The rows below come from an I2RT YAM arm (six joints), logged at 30 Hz.
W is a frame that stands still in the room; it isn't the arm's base.
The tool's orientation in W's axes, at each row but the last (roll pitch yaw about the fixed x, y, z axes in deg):
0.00 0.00 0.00
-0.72 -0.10 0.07
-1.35 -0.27 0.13
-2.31 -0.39 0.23
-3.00 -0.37 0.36
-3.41 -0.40 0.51
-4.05 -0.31 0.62
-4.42 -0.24 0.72
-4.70 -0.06 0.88
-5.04 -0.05 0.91
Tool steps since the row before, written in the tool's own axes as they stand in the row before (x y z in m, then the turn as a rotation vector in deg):
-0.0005 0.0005 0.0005 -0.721 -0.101 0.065
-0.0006 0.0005 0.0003 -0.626 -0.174 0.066
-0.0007 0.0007 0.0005 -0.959 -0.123 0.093
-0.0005 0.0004 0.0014 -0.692 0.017 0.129
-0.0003 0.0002 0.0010 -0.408 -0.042 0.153
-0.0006 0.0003 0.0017 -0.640 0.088 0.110
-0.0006 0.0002 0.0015 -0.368 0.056 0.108
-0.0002 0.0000 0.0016 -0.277 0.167 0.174
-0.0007 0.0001 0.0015 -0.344 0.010 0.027
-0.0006 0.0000 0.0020 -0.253 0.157 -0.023
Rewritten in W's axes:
-0.0005 0.0005 0.0005 -0.721 -0.101 0.065
-0.0006 0.0005 0.0003 -0.626 -0.174 0.067
-0.0007 0.0007 0.0005 -0.959 -0.123 0.091
-0.0005 0.0005 0.0014 -0.693 0.019 0.123
-0.0003 0.0003 0.0010 -0.409 -0.037 0.152
-0.0006 0.0004 0.0017 -0.642 0.089 0.100
-0.0006 0.0003 0.0015 -0.369 0.059 0.102
-0.0002 0.0001 0.0016 -0.280 0.176 0.159
-0.0007 0.0002 0.0015 -0.344 0.007 0.026
-0.0006 0.0002 0.0020 -0.255 0.150 -0.037

